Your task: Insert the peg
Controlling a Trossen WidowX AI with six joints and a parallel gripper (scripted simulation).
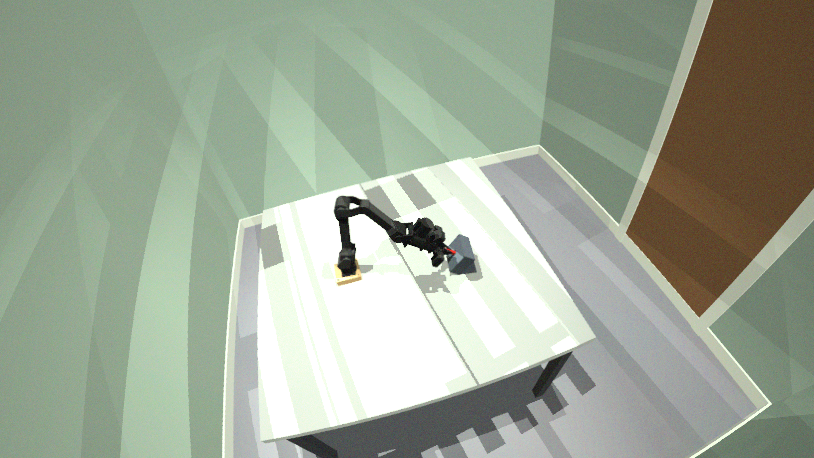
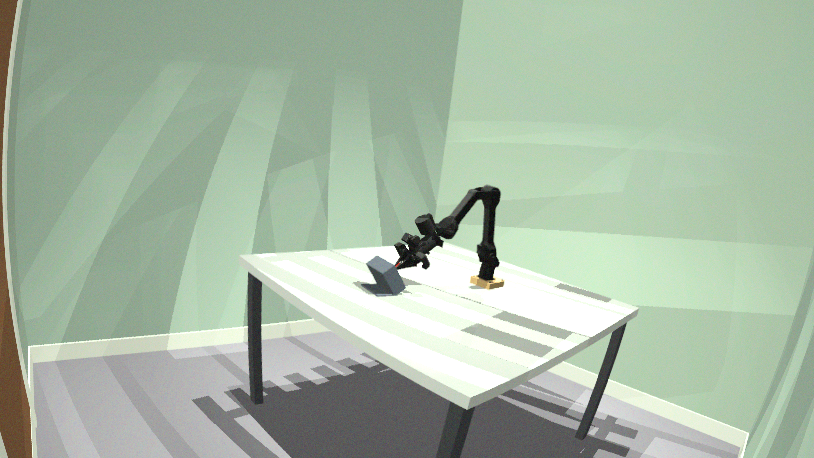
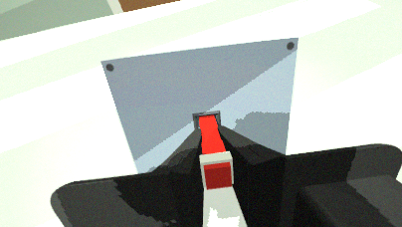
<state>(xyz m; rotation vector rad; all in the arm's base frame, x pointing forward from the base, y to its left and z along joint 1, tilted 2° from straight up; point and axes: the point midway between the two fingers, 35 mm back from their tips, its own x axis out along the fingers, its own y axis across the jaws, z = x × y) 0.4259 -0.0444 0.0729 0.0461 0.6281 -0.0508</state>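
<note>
Right now my gripper tip is 1 cm past the red square peg and 1 cm below it. The rest, counted from my gripper tip: sloped panel: 3 cm ahead, 3 cm below.
</note>
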